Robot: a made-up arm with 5 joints. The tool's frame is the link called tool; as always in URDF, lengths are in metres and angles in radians. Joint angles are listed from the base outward.
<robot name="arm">
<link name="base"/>
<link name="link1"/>
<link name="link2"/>
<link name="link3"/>
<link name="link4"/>
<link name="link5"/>
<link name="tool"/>
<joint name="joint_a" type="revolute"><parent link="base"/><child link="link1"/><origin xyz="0.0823 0 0.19" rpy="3.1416 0 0"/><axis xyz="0 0 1"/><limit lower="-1.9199" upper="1.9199"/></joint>
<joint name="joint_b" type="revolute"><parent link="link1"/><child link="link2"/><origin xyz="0.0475 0.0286 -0.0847" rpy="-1.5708 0 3.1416"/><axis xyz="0 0 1"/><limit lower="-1.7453" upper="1.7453"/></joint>
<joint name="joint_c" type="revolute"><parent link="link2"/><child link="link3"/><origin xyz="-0.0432 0.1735 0" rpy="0 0 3.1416"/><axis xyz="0 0 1"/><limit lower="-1.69" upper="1.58"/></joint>
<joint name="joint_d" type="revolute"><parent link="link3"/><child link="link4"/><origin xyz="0.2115 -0.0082 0" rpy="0 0 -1.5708"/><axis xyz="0 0 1"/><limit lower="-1.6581" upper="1.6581"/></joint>
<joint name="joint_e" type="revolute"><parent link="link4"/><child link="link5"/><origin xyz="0 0.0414 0.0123" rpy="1.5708 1.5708 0"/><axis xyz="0 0 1"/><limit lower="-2.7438" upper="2.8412"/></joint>
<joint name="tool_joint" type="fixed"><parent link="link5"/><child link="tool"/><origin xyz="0 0 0" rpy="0 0 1.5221"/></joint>
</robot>
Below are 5 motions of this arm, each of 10 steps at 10 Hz.
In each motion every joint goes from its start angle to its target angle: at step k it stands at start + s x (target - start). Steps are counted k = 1, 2, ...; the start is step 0. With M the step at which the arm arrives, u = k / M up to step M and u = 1 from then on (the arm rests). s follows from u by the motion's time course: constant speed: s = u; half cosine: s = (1 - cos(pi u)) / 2; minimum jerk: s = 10 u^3 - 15 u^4 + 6 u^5.
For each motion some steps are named. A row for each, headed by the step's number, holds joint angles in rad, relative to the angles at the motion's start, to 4 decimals.
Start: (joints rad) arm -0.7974 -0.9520 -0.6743 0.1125 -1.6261
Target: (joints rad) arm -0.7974 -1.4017 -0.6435 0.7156 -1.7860
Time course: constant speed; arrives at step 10
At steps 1, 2, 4, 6, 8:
1: 0.0000 -0.0450 0.0031 0.0603 -0.0160
2: 0.0000 -0.0899 0.0062 0.1206 -0.0320
4: 0.0000 -0.1799 0.0123 0.2412 -0.0640
6: 0.0000 -0.2698 0.0185 0.3619 -0.0959
8: 0.0000 -0.3598 0.0246 0.4825 -0.1279

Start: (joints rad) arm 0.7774 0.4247 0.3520 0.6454 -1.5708
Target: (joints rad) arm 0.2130 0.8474 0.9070 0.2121 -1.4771
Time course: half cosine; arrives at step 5
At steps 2, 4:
2: -0.1950 0.1460 0.1917 -0.1497 0.0324
4: -0.5105 0.3823 0.5020 -0.3919 0.0848

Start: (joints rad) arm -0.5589 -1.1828 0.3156 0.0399 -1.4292
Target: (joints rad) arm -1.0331 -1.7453 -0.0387 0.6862 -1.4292
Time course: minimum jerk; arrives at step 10
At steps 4, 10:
4: -0.1505 -0.1786 -0.1125 0.2052 0.0000
10: -0.4742 -0.5625 -0.3543 0.6463 0.0000

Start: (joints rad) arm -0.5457 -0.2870 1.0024 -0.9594 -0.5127
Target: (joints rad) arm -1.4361 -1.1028 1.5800 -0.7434 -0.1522
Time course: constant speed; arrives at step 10
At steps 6, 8, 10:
6: -0.5342 -0.4895 0.3466 0.1296 0.2163
8: -0.7123 -0.6526 0.4621 0.1728 0.2884
10: -0.8904 -0.8158 0.5776 0.2160 0.3605

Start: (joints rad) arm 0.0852 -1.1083 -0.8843 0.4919 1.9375
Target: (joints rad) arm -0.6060 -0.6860 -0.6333 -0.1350 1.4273
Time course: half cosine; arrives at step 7
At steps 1, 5, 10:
1: -0.0342 0.0209 0.0124 -0.0310 -0.0253
5: -0.5611 0.3428 0.2037 -0.5089 -0.4142
10: -0.6912 0.4223 0.2510 -0.6269 -0.5102

